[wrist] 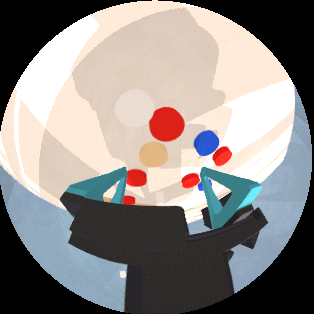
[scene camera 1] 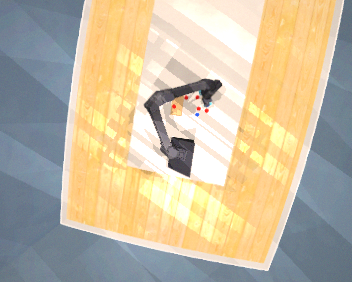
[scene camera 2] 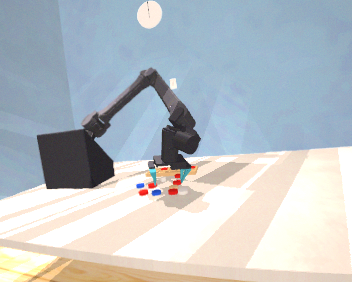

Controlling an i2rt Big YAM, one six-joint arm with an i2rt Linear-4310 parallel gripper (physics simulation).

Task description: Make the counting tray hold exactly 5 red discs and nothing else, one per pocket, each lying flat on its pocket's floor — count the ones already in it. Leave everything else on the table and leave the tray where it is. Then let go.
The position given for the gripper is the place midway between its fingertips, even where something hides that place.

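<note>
Gripper [scene camera 2: 168,183] [wrist: 164,170]: open, holding nothing.
</note>
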